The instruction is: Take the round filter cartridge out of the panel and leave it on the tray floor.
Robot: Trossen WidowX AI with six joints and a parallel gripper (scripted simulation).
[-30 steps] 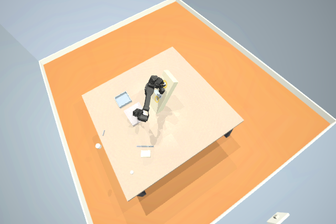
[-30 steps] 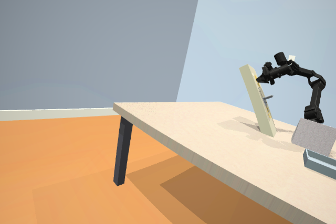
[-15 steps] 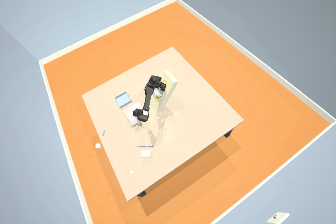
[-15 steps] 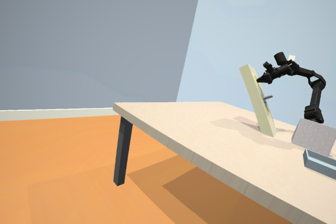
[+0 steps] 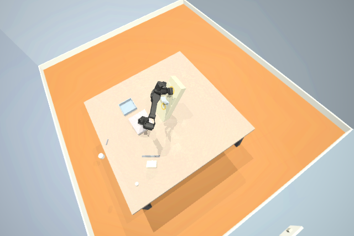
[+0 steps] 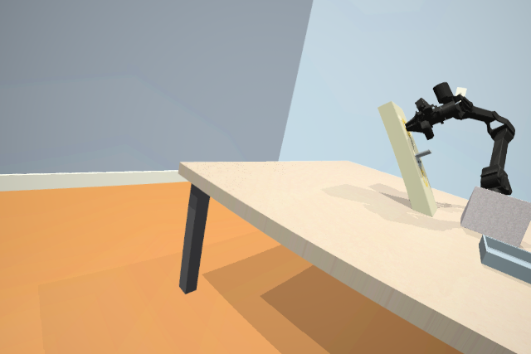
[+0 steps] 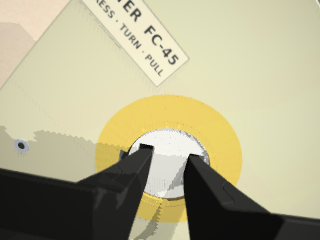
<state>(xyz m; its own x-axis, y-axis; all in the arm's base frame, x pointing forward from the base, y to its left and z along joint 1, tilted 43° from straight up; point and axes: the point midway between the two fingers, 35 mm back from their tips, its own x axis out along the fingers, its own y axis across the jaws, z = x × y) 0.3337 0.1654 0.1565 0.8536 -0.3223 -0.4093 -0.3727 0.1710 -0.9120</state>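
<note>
The blue tray is 440 mm behind my gripper tip, 260 mm to the left of it and 270 mm below it. The rest, counted from my gripper tip: white round filter cartridge 10 mm ahead, 10 mm below; then white block 480 mm behind, 410 mm to the right, 270 mm below.
</note>
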